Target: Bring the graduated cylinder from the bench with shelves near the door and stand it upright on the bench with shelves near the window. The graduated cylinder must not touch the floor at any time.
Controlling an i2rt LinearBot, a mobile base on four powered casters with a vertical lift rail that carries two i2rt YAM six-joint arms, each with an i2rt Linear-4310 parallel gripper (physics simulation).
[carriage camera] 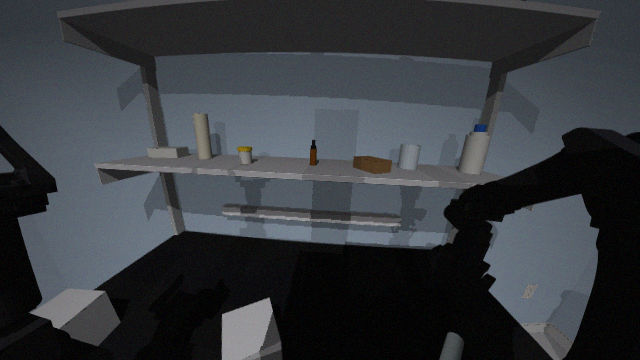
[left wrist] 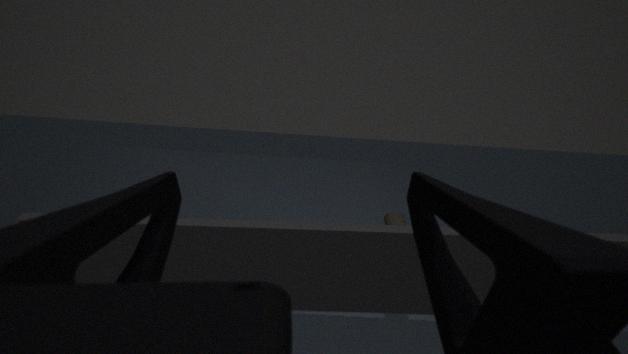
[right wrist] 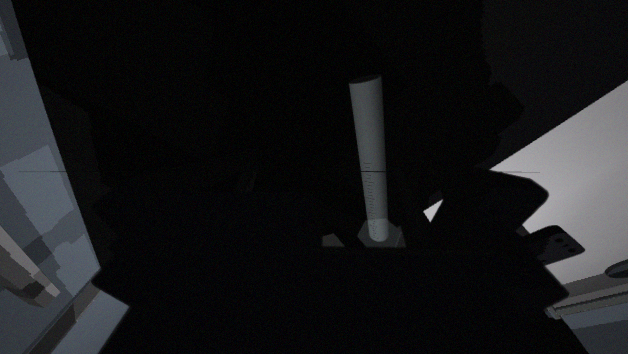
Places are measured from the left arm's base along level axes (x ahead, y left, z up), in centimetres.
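Pixels of known places: left gripper, fingertip midpoint: (left wrist: 295, 184); right gripper, fingertip midpoint: (carriage camera: 450, 285) (right wrist: 321, 156).
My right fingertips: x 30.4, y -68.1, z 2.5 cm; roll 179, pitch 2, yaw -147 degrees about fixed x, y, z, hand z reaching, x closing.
For each thing: its middle in the pictures, then the offset to it from my right fingertips. "*": a spot on its surface instead. Level surfaces: height alone.
- graduated cylinder at the middle of its body: (right wrist: 373, 177) dx -15.7, dy +7.3, dz -15.7 cm
- shelf at its surface level: dz +26.7 cm
- dark bench at its surface level: dz -19.0 cm
- tall beige cylinder at a spot on its surface: (carriage camera: 202, 136) * dx +27.5, dy +85.9, dz +35.8 cm
- yellow-lidded jar at a spot on its surface: (carriage camera: 245, 155) * dx +20.7, dy +65.1, dz +30.0 cm
- amber bottle at a spot on its surface: (carriage camera: 313, 155) * dx +24.7, dy +41.4, dz +30.5 cm
- brown box at a spot on its surface: (carriage camera: 372, 164) * dx +17.3, dy +21.8, dz +29.6 cm
- beaker at a spot on its surface: (carriage camera: 409, 157) * dx +26.3, dy +6.2, dz +31.3 cm
- blue-capped bottle at a spot on its surface: (carriage camera: 474, 152) * dx +24.9, dy -16.5, dz +34.7 cm
The graduated cylinder (carriage camera: 452, 346) (right wrist: 371, 140) is a pale tube with fine marks and a many-sided foot. It stands upright, partly cut off at the bottom edge of the carriage view, right of centre. My right gripper (right wrist: 321, 156) is open; its dark fingers barely show against the dark background. In the right wrist view the cylinder appears in the span between the fingers, nearer the picture's right finger; its depth relative to the fingertips is unclear. My left gripper (left wrist: 295, 184) is open and empty, high up facing the shelves, far from the cylinder.
A shelf (carriage camera: 280, 169) over the dark bench (carriage camera: 330, 285) holds a tall beige cylinder (carriage camera: 202, 136), a yellow-lidded jar (carriage camera: 245, 155), an amber bottle (carriage camera: 313, 155), a brown box (carriage camera: 372, 164), a beaker (carriage camera: 409, 157) and a blue-capped bottle (carriage camera: 474, 152). Two white blocks (carriage camera: 75, 310) (carriage camera: 249, 330) show at the lower left.
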